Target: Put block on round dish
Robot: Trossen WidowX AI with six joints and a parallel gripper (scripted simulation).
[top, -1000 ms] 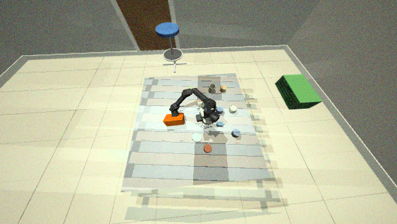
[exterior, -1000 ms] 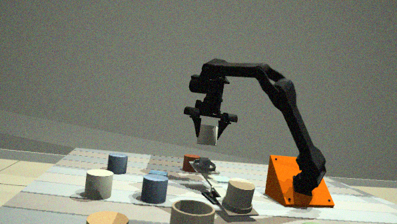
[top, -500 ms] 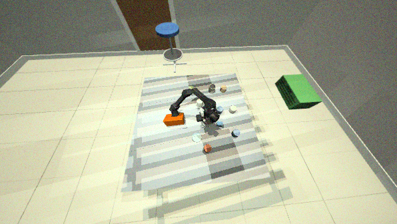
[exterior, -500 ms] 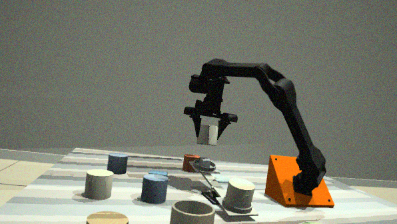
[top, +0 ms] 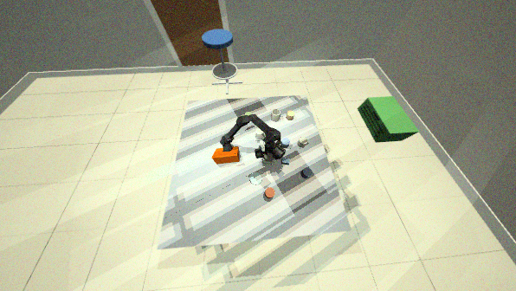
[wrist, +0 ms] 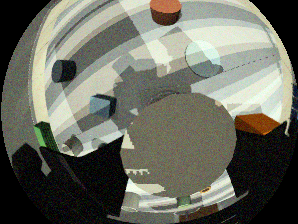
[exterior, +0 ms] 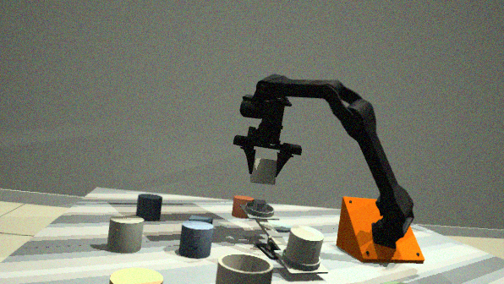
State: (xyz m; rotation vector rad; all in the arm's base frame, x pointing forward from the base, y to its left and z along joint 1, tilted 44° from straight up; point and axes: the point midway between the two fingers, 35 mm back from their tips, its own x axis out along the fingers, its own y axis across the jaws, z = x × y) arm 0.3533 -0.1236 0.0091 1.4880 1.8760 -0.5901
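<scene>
The small grey block is 90 mm below my gripper tip and 10 mm to the left of it. From my gripper tip the other things lie so: pale blue round dish 170 mm below, 120 mm to the right, 80 mm behind; then small balance 130 mm to the left, 130 mm below, 30 mm behind; then blue block 150 mm below, 150 mm ahead, 30 mm to the left.
</scene>
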